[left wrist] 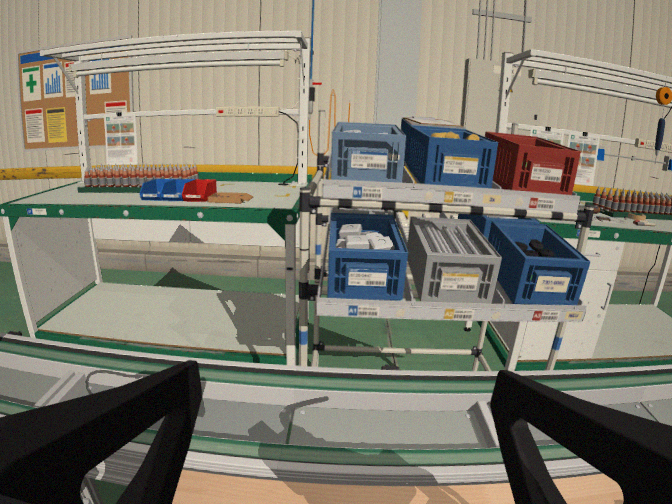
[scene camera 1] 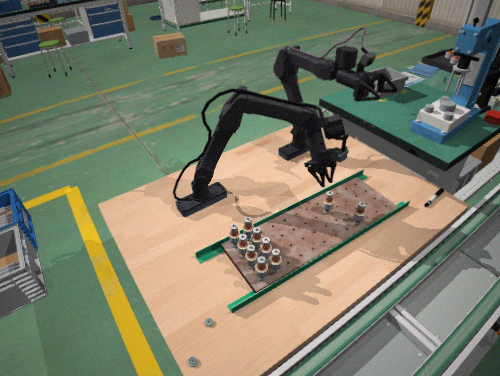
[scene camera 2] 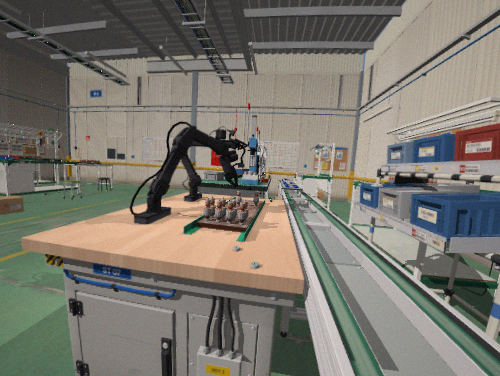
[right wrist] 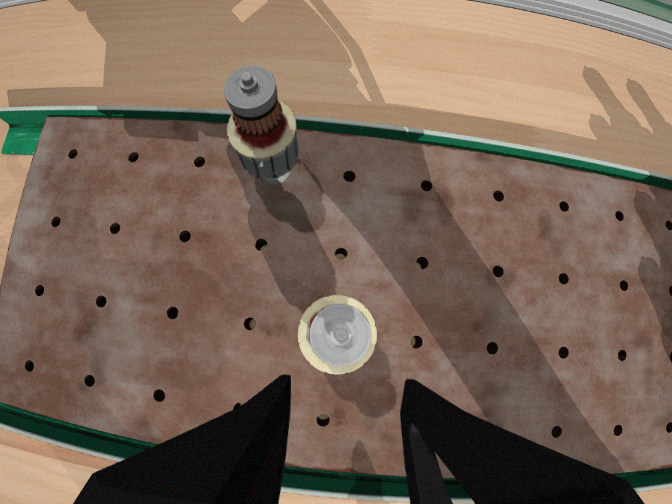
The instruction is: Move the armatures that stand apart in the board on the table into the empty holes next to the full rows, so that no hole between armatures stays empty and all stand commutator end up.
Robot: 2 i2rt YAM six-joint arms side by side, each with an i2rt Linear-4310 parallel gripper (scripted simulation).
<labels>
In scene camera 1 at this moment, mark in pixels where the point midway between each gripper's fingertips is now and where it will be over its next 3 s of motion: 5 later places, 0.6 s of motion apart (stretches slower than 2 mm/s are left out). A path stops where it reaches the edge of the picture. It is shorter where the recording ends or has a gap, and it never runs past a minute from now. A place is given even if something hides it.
The left gripper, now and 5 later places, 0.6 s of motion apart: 388, 94; 390, 121; 381, 157; 364, 188; 360, 194; 362, 193
The right gripper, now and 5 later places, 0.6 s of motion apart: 326, 185; 329, 192; 330, 196; 330, 196; 330, 194; 333, 188
</labels>
